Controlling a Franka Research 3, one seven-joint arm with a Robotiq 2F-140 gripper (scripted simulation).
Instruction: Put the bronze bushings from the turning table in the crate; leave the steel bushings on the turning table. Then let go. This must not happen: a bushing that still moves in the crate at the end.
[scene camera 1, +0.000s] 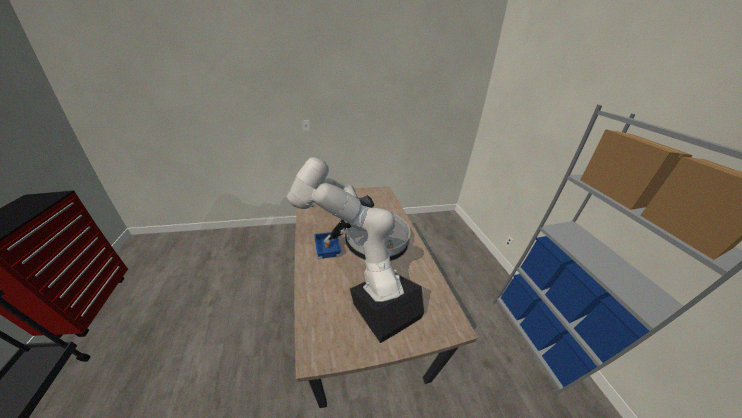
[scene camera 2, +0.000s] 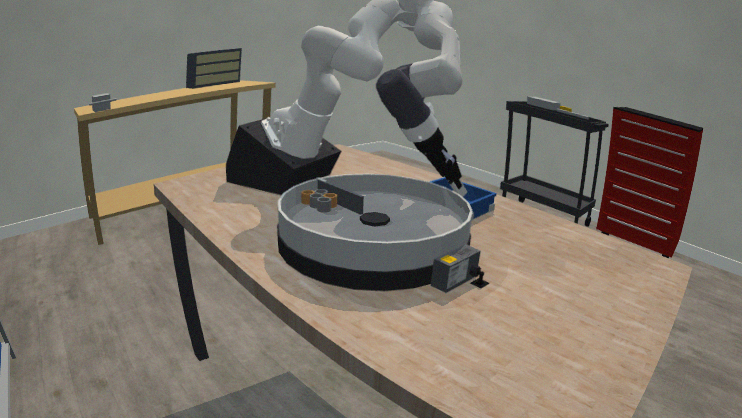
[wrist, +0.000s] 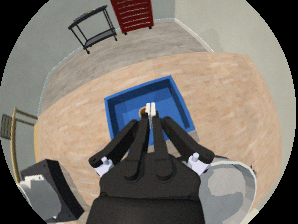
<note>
In view: the gripper (scene camera 2: 462, 194), a grey turning table (scene camera 2: 378, 238) and a blue crate (scene camera 2: 485, 203).
The gripper shows as well in the wrist view (wrist: 151, 108). The grey turning table shows as well in scene camera 1 (scene camera 1: 398, 234). The blue crate is seen too in the wrist view (wrist: 121, 107).
</note>
